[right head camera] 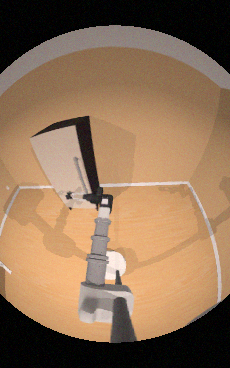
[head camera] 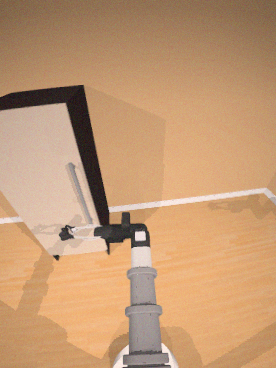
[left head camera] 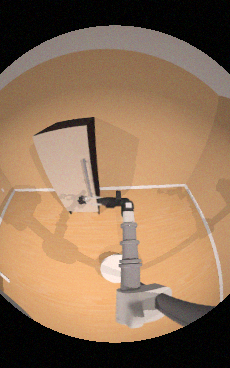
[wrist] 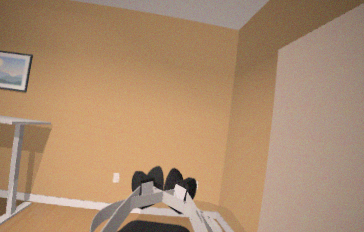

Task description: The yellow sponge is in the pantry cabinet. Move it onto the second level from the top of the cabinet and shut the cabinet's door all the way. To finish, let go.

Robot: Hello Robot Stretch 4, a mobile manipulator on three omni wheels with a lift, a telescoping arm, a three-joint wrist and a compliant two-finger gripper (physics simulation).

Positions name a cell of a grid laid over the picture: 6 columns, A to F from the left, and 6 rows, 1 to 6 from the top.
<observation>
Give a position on a pantry cabinet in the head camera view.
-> B3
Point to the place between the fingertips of my gripper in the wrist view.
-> C5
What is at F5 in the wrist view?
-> A pantry cabinet.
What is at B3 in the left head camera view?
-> A pantry cabinet.
</observation>
